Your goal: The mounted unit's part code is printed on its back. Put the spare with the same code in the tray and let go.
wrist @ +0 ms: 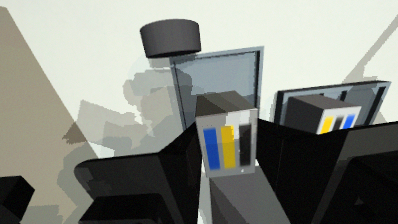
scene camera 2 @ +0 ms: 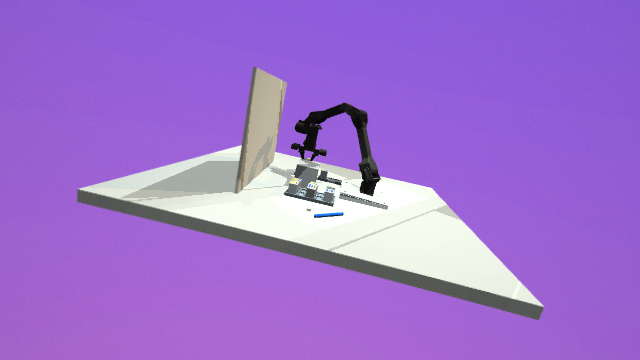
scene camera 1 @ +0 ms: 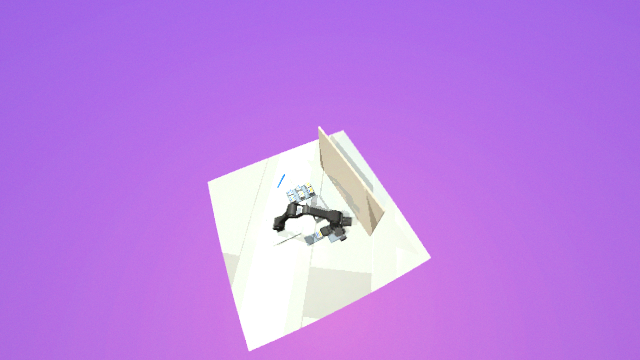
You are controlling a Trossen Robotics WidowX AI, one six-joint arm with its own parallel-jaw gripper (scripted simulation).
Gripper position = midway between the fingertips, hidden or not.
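My gripper (wrist: 220,122) in sight. Dark round cylinder (wrist: 167,38), plus grey-blue tray (wrist: 241,69). Tan board (scene camera 2: 267,92), (wrist: 48,143) and (scene camera 1: 367,209).
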